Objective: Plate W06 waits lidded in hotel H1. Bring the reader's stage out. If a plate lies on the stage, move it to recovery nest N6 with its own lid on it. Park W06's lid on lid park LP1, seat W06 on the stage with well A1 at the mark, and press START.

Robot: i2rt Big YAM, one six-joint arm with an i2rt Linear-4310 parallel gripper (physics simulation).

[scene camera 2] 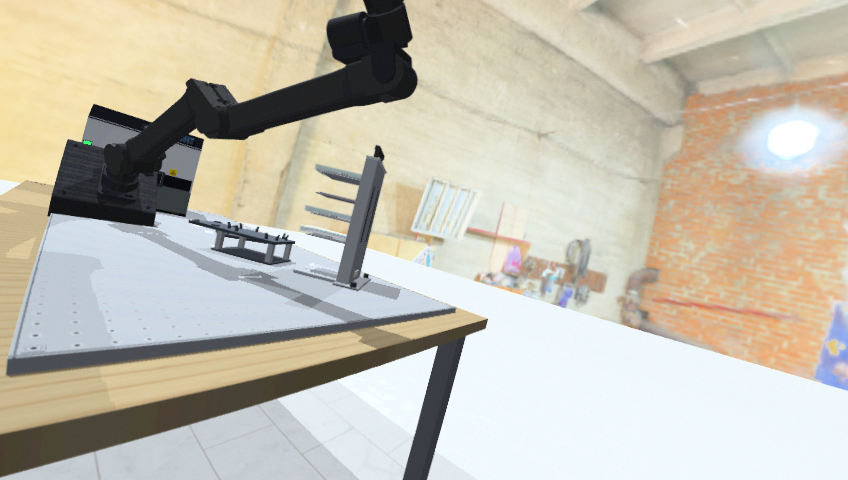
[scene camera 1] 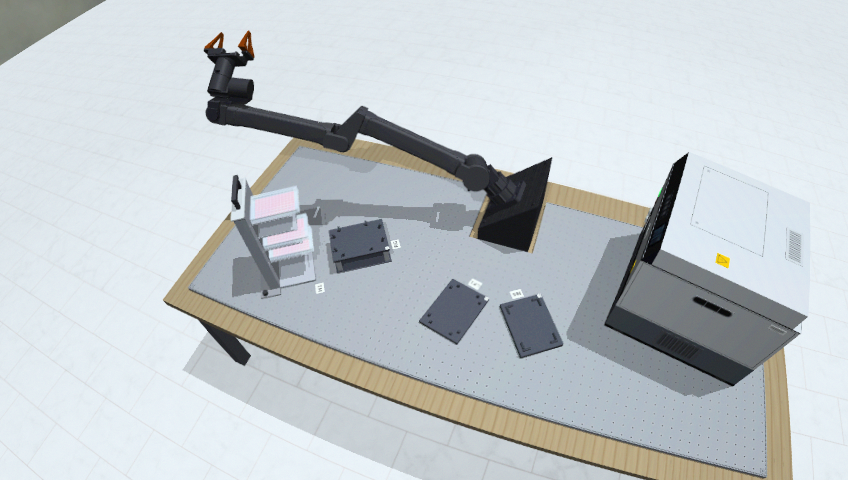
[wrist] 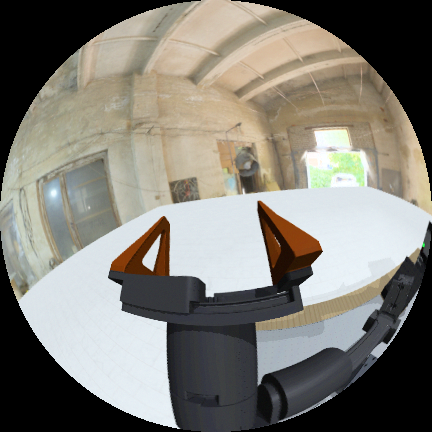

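Pixels of known places: gripper, fingertip midpoint: (scene camera 1: pixel 235 32) (wrist: pixel 209 212); arm's base, link origin: (scene camera 2: pixel 118 184) (scene camera 1: pixel 507 198).
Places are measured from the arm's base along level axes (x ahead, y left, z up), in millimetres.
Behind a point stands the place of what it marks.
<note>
My gripper (scene camera 1: pixel 233 38) @[x 36, y -839, z 452 mm] (wrist: pixel 209 212) @[x 36, y -839, z 452 mm] is open and empty, fingers pointing up, high beyond the table's back left edge; in scene camera 2 it is cut off. Hotel H1 (scene camera 1: pixel 257 249) @[x 487, y -533, z 93 mm] (scene camera 2: pixel 361 220) @[x 386, y -632, z 65 mm] stands at the left end, with pink-welled plates on several shelves. Which plate is W06, and its lid, I cannot tell. A flat dark pegged pad (scene camera 1: pixel 454 311) @[x 370, y -32, z -87 mm], which seems to be LP1, lies mid-table. A dark pad with corner brackets (scene camera 1: pixel 530 325) @[x 342, y 171, z -84 mm], seemingly N6, lies right of it. Both are bare. The reader (scene camera 1: pixel 723 237) @[x 182, y 538, z 256 mm] (scene camera 2: pixel 181 163) @[x 208, y 375, z 124 mm] stands at the right; its stage does not show.
A raised dark stand with pegs (scene camera 1: pixel 358 239) @[x 275, y -364, z -36 mm] (scene camera 2: pixel 255 234) @[x 263, y -378, z -36 mm] stands between hotel and arm base, bare on top. The arm's black wedge base (scene camera 1: pixel 514 220) @[x 94, y 44, z 18 mm] (scene camera 2: pixel 104 178) @[x -35, y -39, z 11 mm] stands at the table's back edge. The arm (scene camera 1: pixel 273 121) @[x 184, y -639, z 263 mm] (scene camera 2: pixel 291 107) @[x 150, y -650, z 224 mm] stretches left, above and behind the hotel.
</note>
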